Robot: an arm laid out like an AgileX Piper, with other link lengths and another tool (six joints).
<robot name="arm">
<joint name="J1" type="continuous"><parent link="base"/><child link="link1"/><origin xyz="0.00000 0.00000 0.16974" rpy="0.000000 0.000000 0.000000"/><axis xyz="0 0 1"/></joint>
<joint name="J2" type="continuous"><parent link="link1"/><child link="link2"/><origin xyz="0.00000 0.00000 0.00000" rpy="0.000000 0.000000 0.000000"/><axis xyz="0 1 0"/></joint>
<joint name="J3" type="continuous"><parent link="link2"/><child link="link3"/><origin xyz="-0.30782 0.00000 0.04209" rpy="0.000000 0.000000 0.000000"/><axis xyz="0 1 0"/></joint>
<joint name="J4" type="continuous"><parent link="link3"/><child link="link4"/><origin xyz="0.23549 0.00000 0.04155" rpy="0.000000 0.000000 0.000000"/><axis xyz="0.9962 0 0.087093"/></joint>
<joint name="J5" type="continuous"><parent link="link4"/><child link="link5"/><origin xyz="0.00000 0.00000 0.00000" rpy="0.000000 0.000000 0.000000"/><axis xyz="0 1 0"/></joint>
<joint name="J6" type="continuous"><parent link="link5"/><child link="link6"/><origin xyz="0.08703 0.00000 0.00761" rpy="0.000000 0.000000 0.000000"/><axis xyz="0.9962 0 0.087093"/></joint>
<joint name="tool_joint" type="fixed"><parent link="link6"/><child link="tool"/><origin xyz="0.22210 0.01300 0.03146" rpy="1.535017 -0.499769 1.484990"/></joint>
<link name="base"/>
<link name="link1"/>
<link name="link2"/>
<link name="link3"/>
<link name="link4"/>
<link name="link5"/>
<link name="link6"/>
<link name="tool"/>
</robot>
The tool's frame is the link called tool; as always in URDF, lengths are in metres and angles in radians. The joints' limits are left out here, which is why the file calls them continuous.
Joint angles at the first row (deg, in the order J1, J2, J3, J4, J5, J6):
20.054 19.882 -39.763 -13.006 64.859 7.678
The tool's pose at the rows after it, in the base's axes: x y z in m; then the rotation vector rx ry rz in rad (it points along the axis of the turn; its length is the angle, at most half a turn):
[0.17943 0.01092 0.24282 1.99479 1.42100 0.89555]
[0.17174 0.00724 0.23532 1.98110 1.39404 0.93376]
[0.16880 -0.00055 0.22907 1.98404 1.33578 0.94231]
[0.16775 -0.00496 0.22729 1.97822 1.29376 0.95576]
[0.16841 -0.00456 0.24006 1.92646 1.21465 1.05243]
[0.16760 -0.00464 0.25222 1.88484 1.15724 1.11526]
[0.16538 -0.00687 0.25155 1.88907 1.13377 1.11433]
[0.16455 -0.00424 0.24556 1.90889 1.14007 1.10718]
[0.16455 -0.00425 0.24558 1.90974 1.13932 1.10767]
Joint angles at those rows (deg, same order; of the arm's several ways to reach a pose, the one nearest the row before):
20.053 17.590 -38.389 -13.005 65.088 7.677
19.652 12.776 -35.638 -12.949 65.031 7.563
17.018 9.568 -33.346 -12.835 64.344 7.163
15.127 7.334 -31.915 -12.663 63.543 6.704
12.434 2.350 -30.080 -11.402 60.446 5.558
10.485 -0.858 -29.393 -10.428 58.555 4.641
9.168 -1.833 -29.220 -9.971 58.899 4.356
8.539 -1.777 -28.819 -8.940 59.301 4.127
8.538 -1.777 -28.821 -8.939 59.303 4.183

